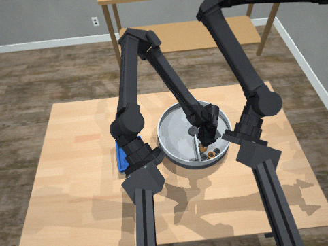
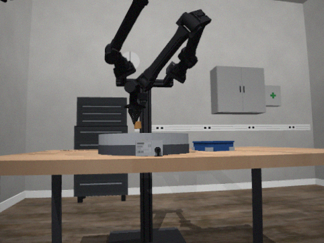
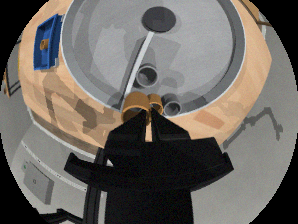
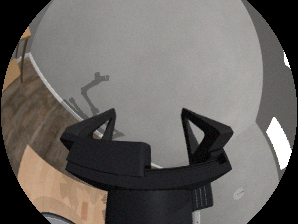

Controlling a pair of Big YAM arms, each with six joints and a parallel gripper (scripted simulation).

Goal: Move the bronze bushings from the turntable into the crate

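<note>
My left gripper is now 400 mm to the right of the blue crate, 130 mm above it and 100 mm short of it.
</note>
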